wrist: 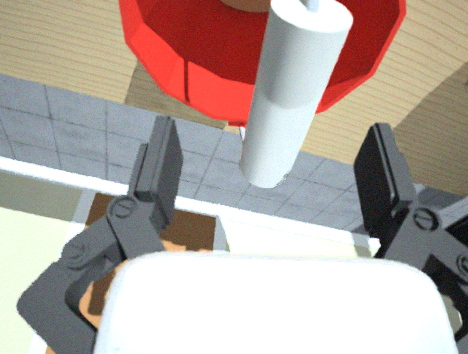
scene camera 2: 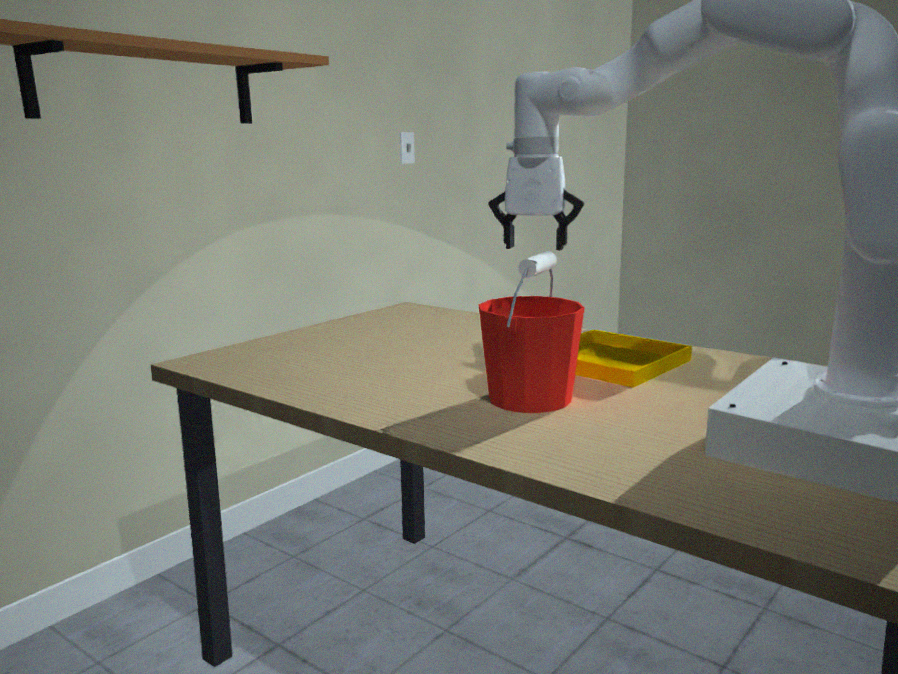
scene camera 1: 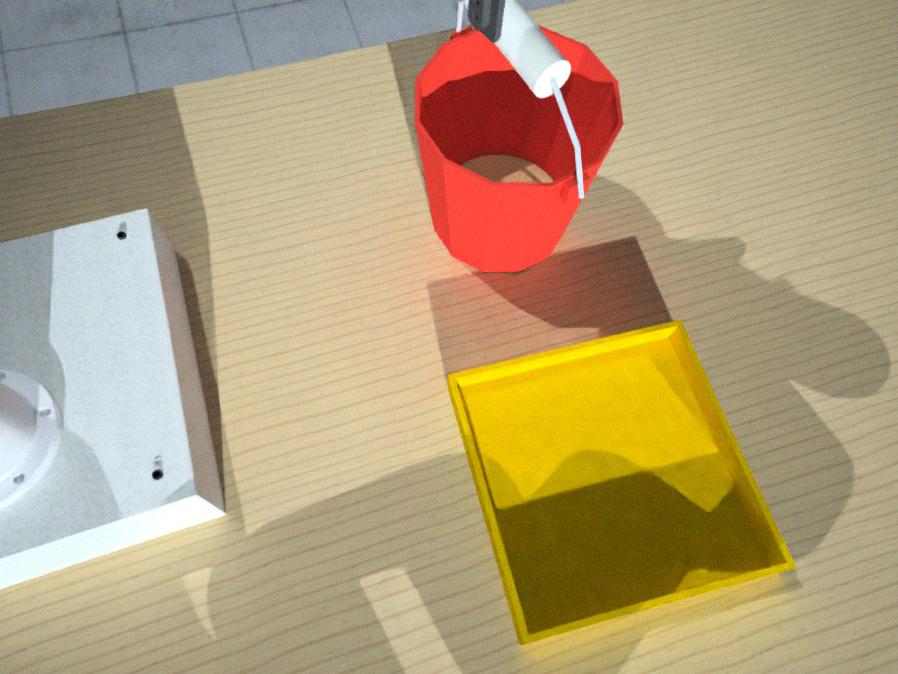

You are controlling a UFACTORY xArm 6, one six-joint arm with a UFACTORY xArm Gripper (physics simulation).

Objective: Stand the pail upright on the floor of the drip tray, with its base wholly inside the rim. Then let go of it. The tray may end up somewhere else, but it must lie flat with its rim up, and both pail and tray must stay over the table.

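Places are measured from the arm's base along level axes (x back, y right, z up), in metres.
Pixels of known places: gripper, fingertip midpoint: [wrist: 270, 139] [scene camera 2: 534, 248] [scene camera 1: 531, 4]; arm's base, origin of the base link: [scene camera 2: 859, 392].
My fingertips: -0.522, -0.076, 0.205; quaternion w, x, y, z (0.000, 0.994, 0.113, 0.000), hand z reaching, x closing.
For each thing: its top centre in the pictures, then the offset to it from my fingertips, as dx, dy, dz. Level surfaces: height alone.
- white grip, middle of its top: [wrist: 284, 129] [scene camera 1: 518, 17] [scene camera 2: 538, 254] +0.008, -0.002, -0.010
- yellow drip tray, middle of its top: [scene camera 1: 609, 464] [scene camera 2: 611, 348] +0.035, +0.305, -0.252
- wooden table, its level: dz -0.284
The red pail [scene camera 1: 500, 224] [scene camera 2: 529, 359] [wrist: 215, 95] stands upright on the table beside the tray. Its bail is raised, with a white grip [scene camera 1: 533, 54] [scene camera 2: 537, 264] [wrist: 290, 95] above the rim. The yellow drip tray [scene camera 1: 484, 500] [scene camera 2: 605, 372] lies flat on the table, rim up and empty; in scene camera 2 the pail hides part of it. My gripper [scene camera 2: 535, 246] [wrist: 270, 139] is open just above the white grip, fingers apart and not touching it. In the wrist view the grip shows between and ahead of the fingers. In scene camera 1 a fingertip shows at the top edge.
The wooden table [scene camera 1: 311, 290] [scene camera 2: 326, 384] has an edge near the pail, with tiled floor beyond. The white robot base [scene camera 1: 108, 348] [scene camera 2: 783, 428] stands on the table. A wooden shelf [scene camera 2: 166, 50] is on the wall, away from the arm.
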